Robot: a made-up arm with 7 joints.
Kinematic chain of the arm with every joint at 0, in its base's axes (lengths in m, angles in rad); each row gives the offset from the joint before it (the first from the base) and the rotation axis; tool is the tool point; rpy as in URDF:
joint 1: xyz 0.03 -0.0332 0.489 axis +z
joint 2: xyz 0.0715 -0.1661 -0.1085 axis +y
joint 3: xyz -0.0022 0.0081 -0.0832 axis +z
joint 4: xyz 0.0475 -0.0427 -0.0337 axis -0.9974 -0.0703 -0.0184
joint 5: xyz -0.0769 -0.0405 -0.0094 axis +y
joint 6: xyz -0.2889 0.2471 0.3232 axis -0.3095 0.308 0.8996
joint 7: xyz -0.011 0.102 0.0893 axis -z
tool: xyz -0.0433 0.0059 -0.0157 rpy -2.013 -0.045 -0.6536
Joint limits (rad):
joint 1: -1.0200..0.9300
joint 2: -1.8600..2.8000
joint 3: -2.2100..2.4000
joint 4: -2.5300..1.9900
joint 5: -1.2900..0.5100
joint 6: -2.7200..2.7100
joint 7: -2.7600..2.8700
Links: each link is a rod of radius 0.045 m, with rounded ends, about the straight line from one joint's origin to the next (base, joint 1, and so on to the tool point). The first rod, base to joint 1, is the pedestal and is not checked.
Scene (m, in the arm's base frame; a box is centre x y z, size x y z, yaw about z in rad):
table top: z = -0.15
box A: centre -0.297 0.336 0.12 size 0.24 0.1 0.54 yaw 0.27
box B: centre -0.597 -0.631 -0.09 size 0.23 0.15 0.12 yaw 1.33
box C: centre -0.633 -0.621 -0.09 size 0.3 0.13 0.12 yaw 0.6
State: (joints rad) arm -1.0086 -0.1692 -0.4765 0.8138 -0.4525 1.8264 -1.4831
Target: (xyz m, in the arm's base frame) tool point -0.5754 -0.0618 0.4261
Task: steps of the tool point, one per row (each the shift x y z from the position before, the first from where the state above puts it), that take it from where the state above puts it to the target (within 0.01 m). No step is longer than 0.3 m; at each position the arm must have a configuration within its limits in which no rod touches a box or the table.
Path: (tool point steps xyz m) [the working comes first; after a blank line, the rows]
Joints at the target: -0.3310 0.5605 0.3483 0.8611 -0.7585 1.8647 -1.4052
Straight joint move there: touches box A.

1: -0.0507 0.0471 0.1361
2: -0.0267 -0.0016 0.1530
3: 0.0002 -0.0536 0.1483
4: -0.1213 0.0406 -0.0016
5: -0.1298 0.0051 -0.0021
6: -0.1278 -0.0305 -0.0041
7: -0.1855 -0.1616 -0.0625
8: -0.0929 -0.2362 -0.0830

